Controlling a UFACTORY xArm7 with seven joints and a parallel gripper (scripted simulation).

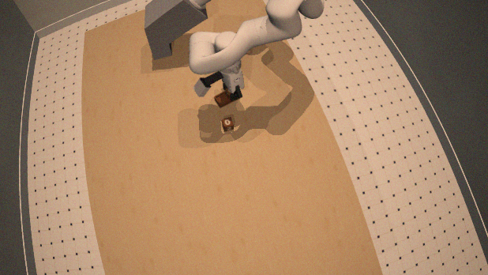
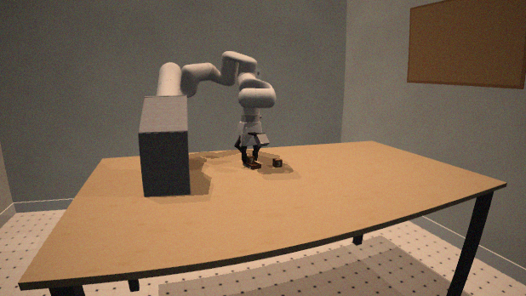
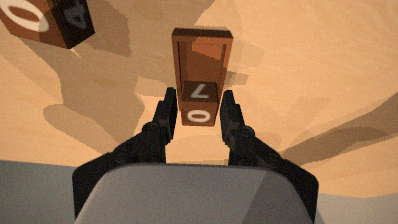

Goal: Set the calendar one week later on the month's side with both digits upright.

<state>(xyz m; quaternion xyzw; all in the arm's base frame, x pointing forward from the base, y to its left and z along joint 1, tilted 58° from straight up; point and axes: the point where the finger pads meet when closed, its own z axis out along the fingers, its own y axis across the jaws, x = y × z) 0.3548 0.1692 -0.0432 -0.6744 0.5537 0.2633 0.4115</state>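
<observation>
The brown tray lies 20 mm to the right of my hand and 30 mm below it.
</observation>
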